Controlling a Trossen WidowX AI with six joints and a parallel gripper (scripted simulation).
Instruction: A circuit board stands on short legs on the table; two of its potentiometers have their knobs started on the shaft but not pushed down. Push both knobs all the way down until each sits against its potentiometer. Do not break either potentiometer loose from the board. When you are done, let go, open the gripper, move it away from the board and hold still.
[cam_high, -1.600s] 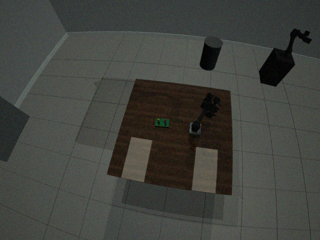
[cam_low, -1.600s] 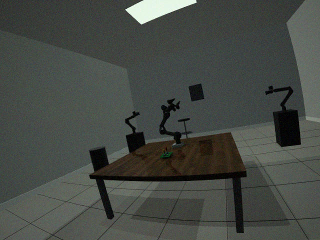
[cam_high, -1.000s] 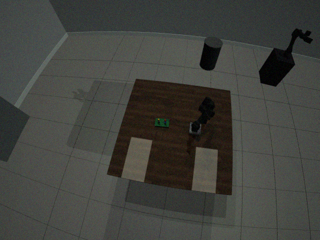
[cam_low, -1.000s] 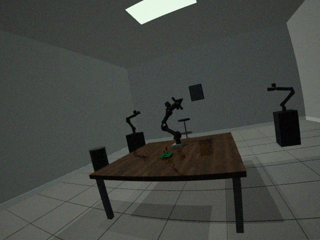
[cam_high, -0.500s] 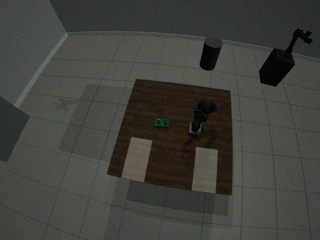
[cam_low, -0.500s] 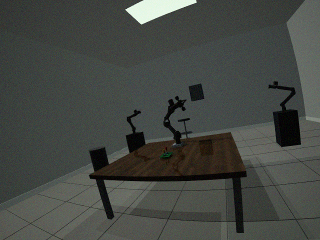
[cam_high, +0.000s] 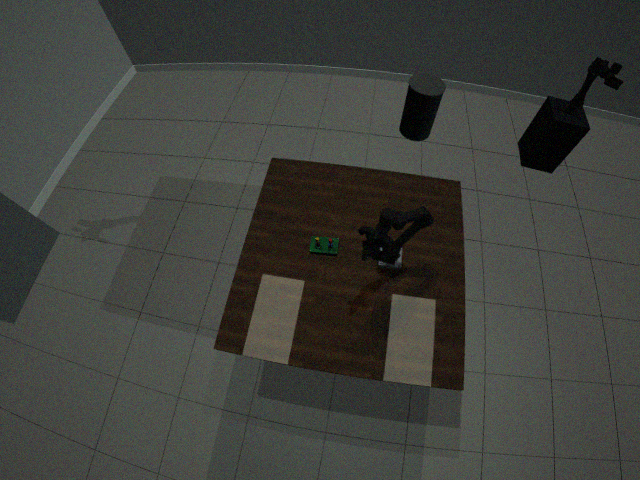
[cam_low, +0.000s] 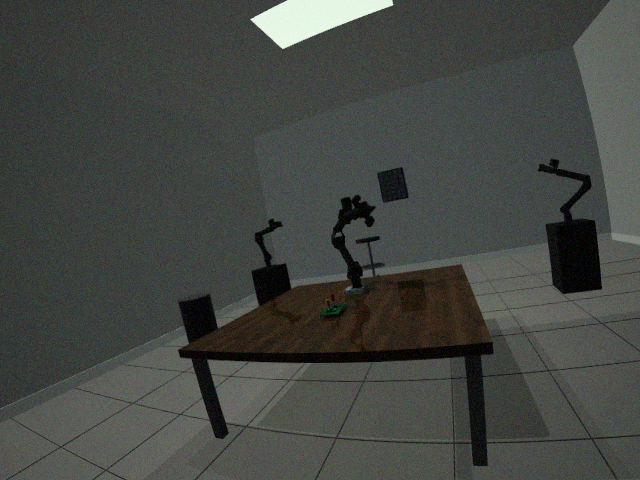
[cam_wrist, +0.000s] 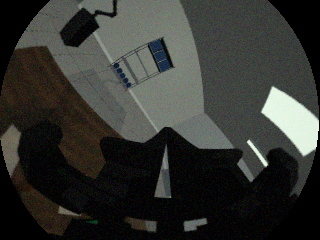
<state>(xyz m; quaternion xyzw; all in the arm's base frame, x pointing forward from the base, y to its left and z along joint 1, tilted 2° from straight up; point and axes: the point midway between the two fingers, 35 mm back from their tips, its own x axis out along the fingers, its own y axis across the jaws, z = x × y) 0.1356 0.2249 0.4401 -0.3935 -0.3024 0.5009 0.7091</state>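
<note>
Now: gripper tip 42 cm above the red knob, 25 cm to the left of it and 20 cm short of it. The rest, counted from my gripper tip: yellow knob (42 cm below, 27 cm ahead, 25 cm to the right).
</note>
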